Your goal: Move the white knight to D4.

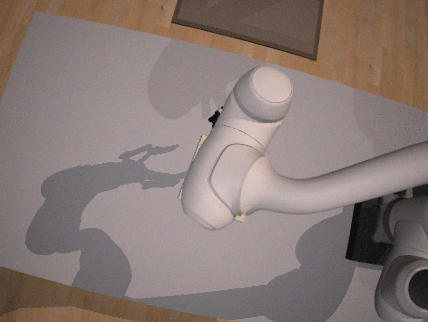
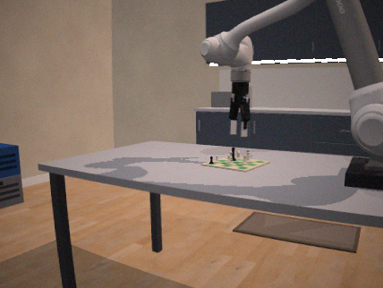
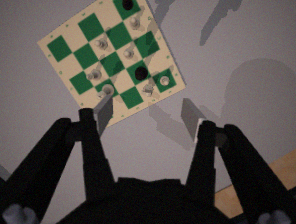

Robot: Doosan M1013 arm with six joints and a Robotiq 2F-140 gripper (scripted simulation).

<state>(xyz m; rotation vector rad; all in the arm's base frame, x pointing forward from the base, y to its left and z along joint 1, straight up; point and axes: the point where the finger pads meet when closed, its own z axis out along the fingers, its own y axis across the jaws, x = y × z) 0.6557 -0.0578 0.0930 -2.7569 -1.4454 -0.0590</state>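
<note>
The tall black piece lies 1 cm ahead of my hand, 4 cm to the left of it and 10 cm below it. From my hand the other things lie so: black pawn: 5 cm ahead, 15 cm to the left, 12 cm below; then white knight: 12 cm below; then green-and-cream chessboard: 3 cm behind, 8 cm to the left, 14 cm below.
</note>
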